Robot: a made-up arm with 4 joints. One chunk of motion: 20 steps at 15 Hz.
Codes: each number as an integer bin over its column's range. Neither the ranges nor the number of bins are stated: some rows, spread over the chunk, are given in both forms.
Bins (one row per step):
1: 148 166 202 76 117 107
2: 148 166 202 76 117 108
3: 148 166 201 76 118 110
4: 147 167 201 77 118 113
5: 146 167 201 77 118 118
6: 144 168 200 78 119 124
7: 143 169 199 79 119 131
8: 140 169 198 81 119 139
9: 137 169 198 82 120 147
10: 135 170 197 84 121 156
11: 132 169 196 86 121 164
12: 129 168 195 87 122 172
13: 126 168 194 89 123 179
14: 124 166 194 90 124 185
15: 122 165 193 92 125 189
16: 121 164 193 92 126 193
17: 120 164 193 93 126 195
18: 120 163 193 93 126 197
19: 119 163 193 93 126 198
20: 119 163 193 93 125 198
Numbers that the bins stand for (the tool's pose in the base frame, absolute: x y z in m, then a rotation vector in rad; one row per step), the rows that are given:
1: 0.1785 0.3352 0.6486 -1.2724 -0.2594 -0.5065
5: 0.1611 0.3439 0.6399 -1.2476 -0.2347 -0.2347
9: 0.0827 0.3613 0.6138 -1.1241 -0.1853 0.4818
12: 0.0131 0.3526 0.5876 -1.0006 -0.1359 1.0994
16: -0.0566 0.3178 0.5702 -0.8771 -0.0371 1.6182
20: -0.0740 0.3091 0.5702 -0.8524 -0.0618 1.7418
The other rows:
2: 0.1785 0.3352 0.6486 -1.2724 -0.2594 -0.4818
3: 0.1785 0.3352 0.6399 -1.2724 -0.2347 -0.4324
4: 0.1698 0.3439 0.6399 -1.2476 -0.2347 -0.3582
6: 0.1436 0.3526 0.6312 -1.2229 -0.2100 -0.0865
7: 0.1349 0.3613 0.6225 -1.1982 -0.2100 0.0865
8: 0.1088 0.3613 0.6138 -1.1488 -0.2100 0.2841
10: 0.0653 0.3700 0.6051 -1.0747 -0.1606 0.7041
11: 0.0392 0.3613 0.5964 -1.0253 -0.1606 0.9018
13: -0.0131 0.3526 0.5789 -0.9512 -0.1112 1.2724
14: -0.0305 0.3352 0.5789 -0.9265 -0.0865 1.4206
15: -0.0479 0.3265 0.5702 -0.8771 -0.0618 1.5194
17: -0.0653 0.3178 0.5702 -0.8524 -0.0371 1.6676
18: -0.0653 0.3091 0.5702 -0.8524 -0.0371 1.7171
19: -0.0740 0.3091 0.5702 -0.8524 -0.0371 1.7418

